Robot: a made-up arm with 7 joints.
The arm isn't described. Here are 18 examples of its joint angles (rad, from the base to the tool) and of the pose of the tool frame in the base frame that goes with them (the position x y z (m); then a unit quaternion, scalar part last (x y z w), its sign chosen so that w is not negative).
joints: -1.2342 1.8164 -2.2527 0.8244 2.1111 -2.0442 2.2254
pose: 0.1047 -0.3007 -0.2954 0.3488 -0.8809 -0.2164 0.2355
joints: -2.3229 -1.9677 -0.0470 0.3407 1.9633 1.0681 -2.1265
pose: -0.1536 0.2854 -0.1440 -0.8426 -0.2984 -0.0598 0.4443
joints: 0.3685 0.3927 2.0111 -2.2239 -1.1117 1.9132 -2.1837
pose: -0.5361 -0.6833 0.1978 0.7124 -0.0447 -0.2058 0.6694
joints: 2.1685 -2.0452 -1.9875 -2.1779 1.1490 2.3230 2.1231
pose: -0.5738 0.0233 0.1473 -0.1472 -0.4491 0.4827 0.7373
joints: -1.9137 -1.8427 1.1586 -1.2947 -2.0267 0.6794 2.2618
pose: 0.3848 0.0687 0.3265 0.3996 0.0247 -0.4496 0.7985
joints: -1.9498 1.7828 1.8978 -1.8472 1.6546 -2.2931 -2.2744
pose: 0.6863 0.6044 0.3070 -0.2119 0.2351 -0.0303 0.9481
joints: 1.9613 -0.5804 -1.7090 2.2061 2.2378 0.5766 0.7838
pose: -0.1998 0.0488 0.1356 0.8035 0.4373 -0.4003 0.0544
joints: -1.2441 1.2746 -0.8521 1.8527 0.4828 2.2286 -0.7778
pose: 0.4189 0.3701 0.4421 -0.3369 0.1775 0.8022 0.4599
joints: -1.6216 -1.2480 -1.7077 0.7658 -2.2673 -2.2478 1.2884
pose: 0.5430 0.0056 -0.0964 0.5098 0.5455 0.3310 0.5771
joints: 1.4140 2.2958 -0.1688 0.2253 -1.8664 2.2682 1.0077
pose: -0.8202 -0.3569 0.4219 0.1826 -0.5230 0.3894 0.7358
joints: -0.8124 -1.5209 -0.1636 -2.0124 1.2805 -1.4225 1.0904
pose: 0.1170 0.0761 -0.2403 0.3676 0.8820 0.2945 0.0153
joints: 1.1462 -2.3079 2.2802 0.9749 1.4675 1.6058 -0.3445
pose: -0.5424 0.0481 0.0903 -0.3563 -0.7228 0.2656 0.5292
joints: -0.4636 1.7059 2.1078 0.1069 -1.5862 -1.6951 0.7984
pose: 0.4635 -0.7608 0.3053 -0.0661 0.7381 -0.4089 0.5325
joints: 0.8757 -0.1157 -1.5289 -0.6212 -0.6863 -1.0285 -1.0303
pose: 0.1524 -0.2112 0.1357 -0.5169 -0.8234 -0.1334 0.1924
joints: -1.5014 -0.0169 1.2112 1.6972 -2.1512 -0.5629 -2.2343
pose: 0.6418 -0.1562 0.3133 0.8598 0.4455 0.1567 0.1944
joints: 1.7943 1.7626 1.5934 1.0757 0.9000 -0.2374 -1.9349
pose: -0.4931 -0.0067 -0.1466 -0.4279 -0.5605 0.6318 0.3220
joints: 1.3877 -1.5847 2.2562 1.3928 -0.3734 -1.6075 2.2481
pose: 0.0758 0.3214 0.5049 0.0913 0.0479 0.7104 0.6962
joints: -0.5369 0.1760 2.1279 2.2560 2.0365 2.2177 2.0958
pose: 0.1878 0.2043 0.0757 -0.6452 -0.1831 -0.0156 0.7416
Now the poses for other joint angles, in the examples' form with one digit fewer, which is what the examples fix.
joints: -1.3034 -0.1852 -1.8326 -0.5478 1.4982 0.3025 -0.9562
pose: 0.141 -0.052 0.458 -0.126 -0.444 0.290 0.838
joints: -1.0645 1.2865 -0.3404 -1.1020 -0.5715 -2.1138 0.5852
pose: 0.164 0.275 0.408 0.186 -0.319 -0.809 0.457
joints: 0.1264 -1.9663 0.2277 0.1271 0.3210 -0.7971 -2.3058
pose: -0.230 -0.049 0.240 0.339 -0.775 -0.528 0.076
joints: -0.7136 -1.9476 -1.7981 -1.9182 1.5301 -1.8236 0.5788
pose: 0.229 -0.217 -0.324 0.007 0.990 -0.109 0.088
